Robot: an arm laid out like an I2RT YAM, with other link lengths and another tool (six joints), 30 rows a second.
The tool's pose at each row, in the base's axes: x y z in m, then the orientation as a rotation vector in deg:
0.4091, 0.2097, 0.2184, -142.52, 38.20, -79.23
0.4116, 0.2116, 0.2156, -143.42, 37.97, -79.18
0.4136, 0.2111, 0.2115, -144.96, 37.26, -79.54
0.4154, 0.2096, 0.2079, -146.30, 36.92, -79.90
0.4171, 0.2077, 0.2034, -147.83, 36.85, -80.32
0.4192, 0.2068, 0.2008, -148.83, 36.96, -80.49
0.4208, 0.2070, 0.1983, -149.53, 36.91, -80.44
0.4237, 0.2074, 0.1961, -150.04, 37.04, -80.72
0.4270, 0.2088, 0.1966, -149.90, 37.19, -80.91
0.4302, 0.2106, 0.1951, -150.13, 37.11, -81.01
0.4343, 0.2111, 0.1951, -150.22, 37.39, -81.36
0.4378, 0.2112, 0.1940, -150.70, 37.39, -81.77
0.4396, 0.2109, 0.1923, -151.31, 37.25, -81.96
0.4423, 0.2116, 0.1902, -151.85, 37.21, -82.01
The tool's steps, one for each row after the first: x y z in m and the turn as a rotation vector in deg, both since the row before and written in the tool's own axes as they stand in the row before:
-0.0019, -0.0012, 0.0036, -0.55, -0.19, -0.57
-0.0019, 0.0014, 0.0039, -0.88, -0.05, -1.24
-0.0012, 0.0021, 0.0035, -0.92, 0.02, -0.96
-0.0018, 0.0027, 0.0040, -1.21, 0.07, -0.94
-0.0006, 0.0010, 0.0033, -0.84, -0.01, -0.51
-0.0012, 0.0001, 0.0027, -0.49, -0.13, -0.38
-0.0005, -0.0006, 0.0036, -0.51, 0.13, -0.27
0.0014, -0.0025, 0.0023, -0.01, 0.15, 0.10
-0.0004, -0.0022, 0.0033, -0.16, 0.03, -0.18
0.0018, -0.0018, 0.0033, -0.29, 0.24, 0.00
0.0008, -0.0009, 0.0035, -0.46, 0.21, -0.35
-0.0004, 0.0001, 0.0025, -0.43, 0.04, -0.43
-0.0006, -0.0010, 0.0033, -0.40, -0.04, -0.32

